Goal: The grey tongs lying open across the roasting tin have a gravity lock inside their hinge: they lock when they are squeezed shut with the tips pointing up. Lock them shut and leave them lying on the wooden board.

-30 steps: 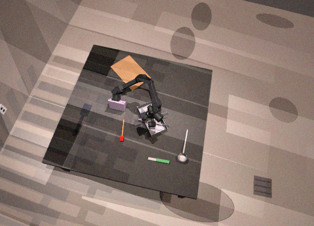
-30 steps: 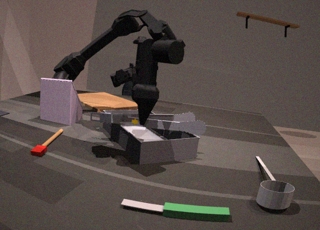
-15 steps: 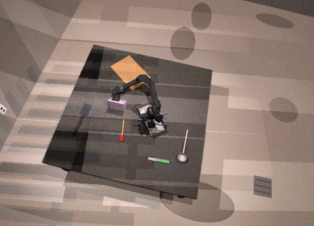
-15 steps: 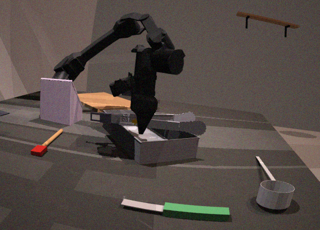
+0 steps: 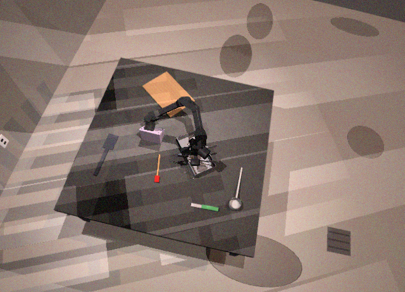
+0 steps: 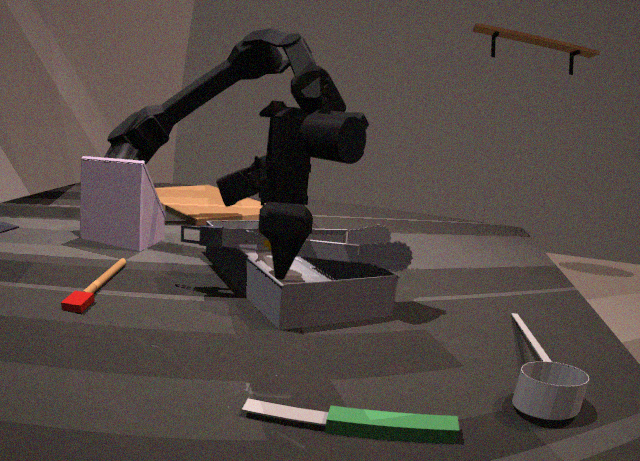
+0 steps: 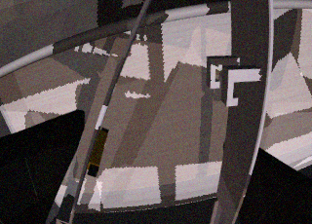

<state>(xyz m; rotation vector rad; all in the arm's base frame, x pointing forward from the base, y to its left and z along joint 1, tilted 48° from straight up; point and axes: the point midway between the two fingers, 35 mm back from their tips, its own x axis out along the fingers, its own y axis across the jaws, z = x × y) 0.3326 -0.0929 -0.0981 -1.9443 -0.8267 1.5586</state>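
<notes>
Now: the grey roasting tin 3 cm to the left of my gripper tip and 1 cm ahead of it. Round my gripper tip: red-headed spatula (24 cm behind, 13 cm to the right, 2 cm below); wooden board (52 cm to the left, 25 cm behind, 2 cm below); yellow part (4 cm above, 2 cm to the right, 1 cm behind).
</notes>
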